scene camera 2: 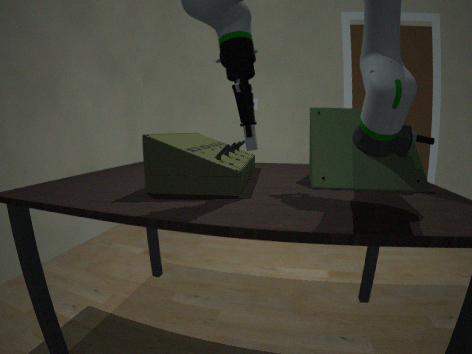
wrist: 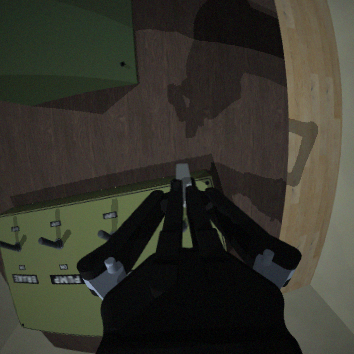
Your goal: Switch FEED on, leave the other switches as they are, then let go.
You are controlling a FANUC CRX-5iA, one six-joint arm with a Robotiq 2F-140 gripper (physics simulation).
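Seen in the pictures: gripper, fingertip midpoint: (scene camera 2: pixel 252 150) (wrist: pixel 181 172); arm's base at its link origin: (scene camera 2: pixel 374 139).
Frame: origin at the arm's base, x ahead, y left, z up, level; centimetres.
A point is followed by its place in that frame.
Note:
The yellow-green switch box (scene camera 2: pixel 190 167) {x 47.9, y 33.8, z -6.9 cm} (wrist: pixel 50 305) {x 63.2, y -0.8, z -0.6 cm} has a sloped panel with a row of dark lever switches. In the wrist view, the BRAKE lever (wrist: pixel 11 246) {x 51.4, y -9.1, z -3.7 cm} and PUMP lever (wrist: pixel 51 243) {x 48.3, y 2.5, z -3.3 cm} show above their labels, and another lever (wrist: pixel 104 234) {x 44.1, y 13.9, z -1.8 cm} shows partly beside my left finger linkage. A small part of a further lever (wrist: pixel 185 225) {x 42.7, y 25.9, z -3.1 cm} shows between the fingers. The FEED label is hidden, so I cannot tell which lever is FEED or how it is set. My gripper (scene camera 2: pixel 251 142) {x 34.3, y 25.1, z -3.0 cm} (wrist: pixel 181 172) {x 34.3, y 25.1, z -3.0 cm} is shut and empty, its tips near the panel's low edge; contact is unclear.
The brown table (scene camera 2: pixel 280 215) {x 22.9, y 42.0, z -14.1 cm} (wrist: pixel 155 120) {x 26.4, y 20.4, z -14.1 cm} carries the box. A large green wedge-shaped base (scene camera 2: pixel 331 150) {x 14.3, y 5.8, z -3.7 cm} (wrist: pixel 65 45) {x 15.7, y 6.7, z -4.4 cm} stands across from the panel, with the robot's lower arm (scene camera 2: pixel 385 100) {x 0.4, y 18.8, z 10.5 cm} over it. A door (scene camera 2: pixel 420 75) is in the wall behind.

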